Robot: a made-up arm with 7 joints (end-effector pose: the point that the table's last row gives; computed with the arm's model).
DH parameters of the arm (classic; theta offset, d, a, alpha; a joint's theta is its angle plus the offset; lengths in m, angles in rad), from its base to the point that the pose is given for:
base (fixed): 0 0.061 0 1.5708
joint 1: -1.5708 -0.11 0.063 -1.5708
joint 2: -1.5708 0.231 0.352 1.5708
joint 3: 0 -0.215 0.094 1.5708
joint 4: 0 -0.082 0.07 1.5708
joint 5: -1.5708 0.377 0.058 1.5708
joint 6: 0 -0.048 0.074 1.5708
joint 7: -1.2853 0 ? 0
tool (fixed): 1.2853 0.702 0 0
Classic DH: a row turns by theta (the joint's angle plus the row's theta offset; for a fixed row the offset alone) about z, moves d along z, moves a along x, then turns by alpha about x.
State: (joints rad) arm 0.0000 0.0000 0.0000 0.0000 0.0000 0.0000 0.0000
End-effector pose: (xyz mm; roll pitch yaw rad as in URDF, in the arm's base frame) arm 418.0 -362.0 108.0 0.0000 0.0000 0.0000
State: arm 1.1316 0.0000 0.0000 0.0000 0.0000 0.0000 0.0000
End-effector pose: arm 135.2 -362.0 459.3 0.0000 -1.1316 0.0000
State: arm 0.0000 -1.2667 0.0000 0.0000 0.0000 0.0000 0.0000
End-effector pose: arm 418.0 73.6 481.3 -1.2667 0.0000 0.0000
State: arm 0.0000 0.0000 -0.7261 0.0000 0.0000 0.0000 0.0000
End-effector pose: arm 291.2 -455.9 108.0 0.0000 0.0000 -0.7261
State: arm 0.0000 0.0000 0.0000 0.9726 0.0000 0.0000 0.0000
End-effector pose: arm 418.0 -82.1 -12.5 -0.9726 0.0000 0.0000
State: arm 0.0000 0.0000 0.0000 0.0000 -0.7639 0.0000 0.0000
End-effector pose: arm 358.4 -301.6 108.0 0.0000 0.0000 0.7639
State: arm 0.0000 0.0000 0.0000 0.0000 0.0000 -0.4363 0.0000
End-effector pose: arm 116.9 -362.0 62.1 0.0000 -0.4363 0.0000
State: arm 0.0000 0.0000 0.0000 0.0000 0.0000 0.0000 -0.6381
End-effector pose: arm 478.1 -364.0 108.0 0.0000 0.0000 -0.6381
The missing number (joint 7, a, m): -0.0959
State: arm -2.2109 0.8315 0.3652 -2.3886 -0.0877 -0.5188 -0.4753
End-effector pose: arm -787.5 12.1 399.6 -0.4412 0.5181 2.3516
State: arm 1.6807 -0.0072 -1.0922 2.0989 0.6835 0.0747 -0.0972
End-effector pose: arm 251.3 -341.1 657.0 0.0778 -0.5337 -2.5352
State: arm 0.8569 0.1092 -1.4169 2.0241 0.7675 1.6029 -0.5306
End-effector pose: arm -221.3 -986.2 307.2 -0.8541 0.0421 2.9455
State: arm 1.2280 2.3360 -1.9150 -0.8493 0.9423 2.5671 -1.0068
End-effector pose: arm 45.6 1479.1 662.6 1.1359 -0.7612 -2.5946
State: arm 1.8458 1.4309 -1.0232 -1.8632 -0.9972 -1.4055 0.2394
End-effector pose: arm 15.3 812.9 414.2 -2.0557 0.8608 -0.0530
